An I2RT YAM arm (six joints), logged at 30 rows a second.
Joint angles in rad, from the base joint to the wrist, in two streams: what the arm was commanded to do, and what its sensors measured. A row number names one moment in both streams.
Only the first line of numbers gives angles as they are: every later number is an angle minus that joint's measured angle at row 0.
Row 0, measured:
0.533 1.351 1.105 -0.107 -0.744 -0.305
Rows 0 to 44, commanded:
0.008 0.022 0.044 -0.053 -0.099 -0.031
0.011 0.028 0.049 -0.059 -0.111 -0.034
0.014 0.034 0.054 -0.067 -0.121 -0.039
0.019 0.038 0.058 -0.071 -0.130 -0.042
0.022 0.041 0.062 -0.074 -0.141 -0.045
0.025 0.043 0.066 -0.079 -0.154 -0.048
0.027 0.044 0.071 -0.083 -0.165 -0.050
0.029 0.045 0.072 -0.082 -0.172 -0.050
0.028 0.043 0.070 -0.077 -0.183 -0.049
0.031 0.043 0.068 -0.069 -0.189 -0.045
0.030 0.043 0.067 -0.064 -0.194 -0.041
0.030 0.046 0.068 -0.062 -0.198 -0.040
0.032 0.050 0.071 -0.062 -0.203 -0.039
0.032 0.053 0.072 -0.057 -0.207 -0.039
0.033 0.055 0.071 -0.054 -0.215 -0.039
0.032 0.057 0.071 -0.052 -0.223 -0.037
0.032 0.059 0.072 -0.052 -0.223 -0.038
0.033 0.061 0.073 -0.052 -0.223 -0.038
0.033 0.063 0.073 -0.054 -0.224 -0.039
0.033 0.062 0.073 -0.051 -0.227 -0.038
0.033 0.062 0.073 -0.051 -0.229 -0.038
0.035 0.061 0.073 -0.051 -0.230 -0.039
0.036 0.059 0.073 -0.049 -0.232 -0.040
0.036 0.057 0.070 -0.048 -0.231 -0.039
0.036 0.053 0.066 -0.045 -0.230 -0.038
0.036 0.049 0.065 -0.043 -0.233 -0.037
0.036 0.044 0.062 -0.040 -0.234 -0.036
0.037 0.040 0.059 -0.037 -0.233 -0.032
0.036 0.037 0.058 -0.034 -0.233 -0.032
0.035 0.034 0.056 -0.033 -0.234 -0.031
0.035 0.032 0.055 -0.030 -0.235 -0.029
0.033 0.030 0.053 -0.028 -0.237 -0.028
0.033 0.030 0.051 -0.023 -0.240 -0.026
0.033 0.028 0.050 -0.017 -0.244 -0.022
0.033 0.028 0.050 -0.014 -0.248 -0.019
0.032 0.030 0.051 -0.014 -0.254 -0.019
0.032 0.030 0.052 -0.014 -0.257 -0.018
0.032 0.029 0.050 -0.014 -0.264 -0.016
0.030 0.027 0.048 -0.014 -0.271 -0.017
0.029 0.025 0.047 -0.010 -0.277 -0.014
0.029 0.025 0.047 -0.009 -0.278 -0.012
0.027 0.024 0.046 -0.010 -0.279 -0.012
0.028 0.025 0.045 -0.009 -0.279 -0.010
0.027 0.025 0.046 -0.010 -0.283 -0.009
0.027 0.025 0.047 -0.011 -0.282 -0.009
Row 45, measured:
0.023 0.050 0.046 -0.029 -0.245 -0.018
